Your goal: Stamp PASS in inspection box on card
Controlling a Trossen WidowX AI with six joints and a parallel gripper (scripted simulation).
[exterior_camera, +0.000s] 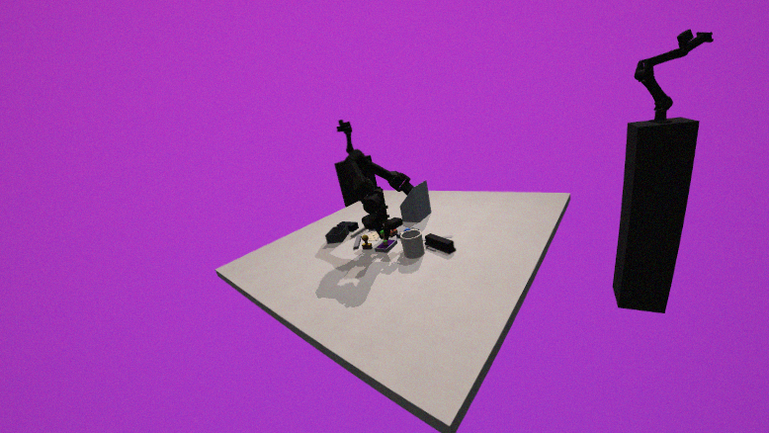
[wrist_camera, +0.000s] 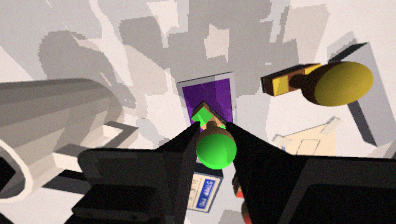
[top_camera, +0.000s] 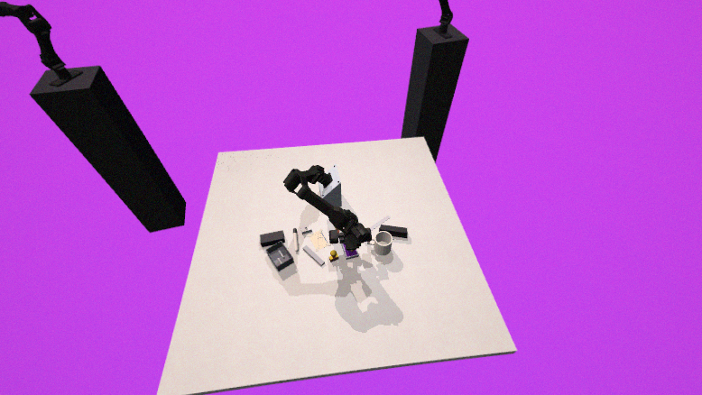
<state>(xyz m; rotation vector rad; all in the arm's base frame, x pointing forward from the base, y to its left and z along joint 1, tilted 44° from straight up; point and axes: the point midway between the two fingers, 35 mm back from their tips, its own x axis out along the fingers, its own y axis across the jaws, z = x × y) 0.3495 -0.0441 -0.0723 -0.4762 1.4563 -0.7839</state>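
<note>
Now: the green-knobbed stamp right at my gripper tip. The rest, counted from my gripper tip: purple ink pad (3 cm below); blue-knobbed stamp (8 cm to the left, 7 cm behind, 2 cm below); yellow-knobbed stamp (8 cm to the right, 2 cm below, 2 cm ahead).
</note>
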